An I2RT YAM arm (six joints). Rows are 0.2 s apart.
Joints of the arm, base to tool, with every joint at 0 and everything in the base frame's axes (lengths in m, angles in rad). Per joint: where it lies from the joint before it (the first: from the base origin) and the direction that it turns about. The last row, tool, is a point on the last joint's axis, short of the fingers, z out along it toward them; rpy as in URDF.
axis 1: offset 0.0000 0.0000 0.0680 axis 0 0 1
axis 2: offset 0.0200 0.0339 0.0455 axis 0 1 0
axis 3: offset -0.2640 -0.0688 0.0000 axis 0 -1 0
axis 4: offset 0.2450 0.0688 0.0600 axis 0 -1 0
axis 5: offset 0.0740 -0.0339 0.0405 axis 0 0 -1
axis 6: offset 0.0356 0.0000 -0.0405 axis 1 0 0
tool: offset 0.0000 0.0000 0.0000 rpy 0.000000 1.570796 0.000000
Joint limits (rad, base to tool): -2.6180..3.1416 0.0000..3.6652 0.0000..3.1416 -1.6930..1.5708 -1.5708..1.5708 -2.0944..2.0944
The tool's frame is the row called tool.
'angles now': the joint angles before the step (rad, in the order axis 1, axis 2, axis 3, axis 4, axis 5, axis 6). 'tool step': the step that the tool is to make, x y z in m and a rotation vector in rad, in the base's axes. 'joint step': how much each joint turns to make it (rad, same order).
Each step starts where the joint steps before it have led.
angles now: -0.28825, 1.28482, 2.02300, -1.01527, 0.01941, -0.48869
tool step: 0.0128, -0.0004, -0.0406, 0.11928, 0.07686, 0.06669
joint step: -0.00032, -0.05957, -0.21760, 0.05210, -0.09336, 0.06575
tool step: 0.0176, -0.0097, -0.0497, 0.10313, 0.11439, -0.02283
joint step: -0.02375, -0.01947, -0.20395, 0.04978, -0.02892, 0.05801
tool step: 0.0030, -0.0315, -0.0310, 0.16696, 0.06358, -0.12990
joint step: -0.13338, 0.02031, -0.09048, 0.00520, -0.07367, 0.10996
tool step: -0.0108, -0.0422, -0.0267, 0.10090, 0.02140, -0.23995
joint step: -0.17106, 0.01043, -0.09249, 0.05122, 0.00907, 0.10378
